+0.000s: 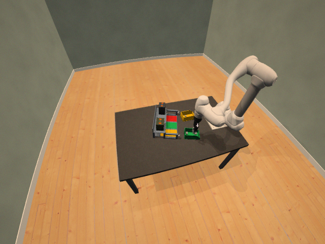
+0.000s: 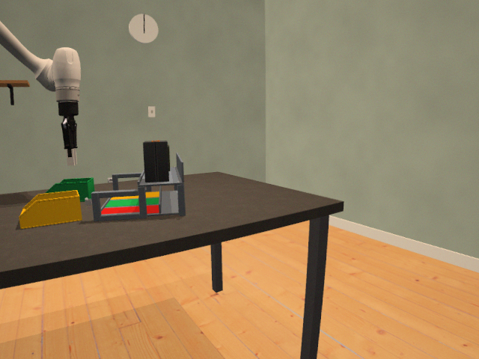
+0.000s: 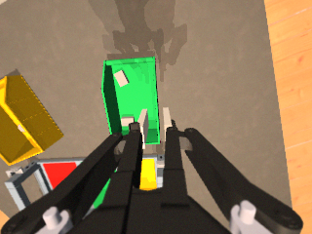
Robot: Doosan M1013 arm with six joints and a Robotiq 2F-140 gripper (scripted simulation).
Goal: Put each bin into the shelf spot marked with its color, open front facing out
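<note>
My gripper is now 10 mm past the green bin, 50 mm to the left of it and 130 mm above it. The rest, counted from my hand: yellow bin (20 mm behind, 330 mm to the right, 130 mm below).
</note>
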